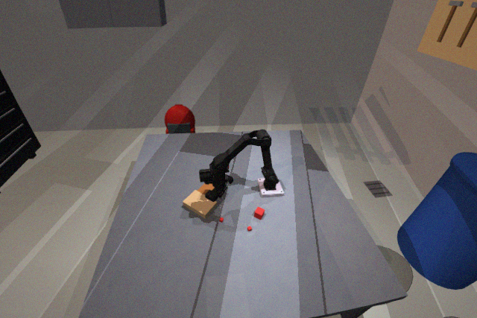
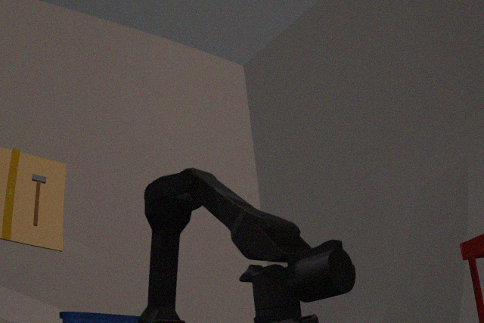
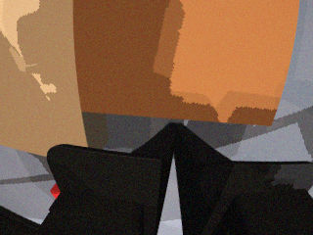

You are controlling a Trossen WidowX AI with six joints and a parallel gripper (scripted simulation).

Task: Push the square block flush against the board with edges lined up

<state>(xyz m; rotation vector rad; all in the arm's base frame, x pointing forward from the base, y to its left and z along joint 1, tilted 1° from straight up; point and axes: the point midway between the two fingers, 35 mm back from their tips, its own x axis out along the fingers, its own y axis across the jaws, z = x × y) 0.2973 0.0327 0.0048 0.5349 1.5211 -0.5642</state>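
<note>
Now: gripper tip 5 cm short of the orange square block, 4 cm to the left of it and 1 cm below it. From my gripper tip the other things lie so: tan board: 11 cm ahead, 4 cm to the left, 1 cm above.
</note>
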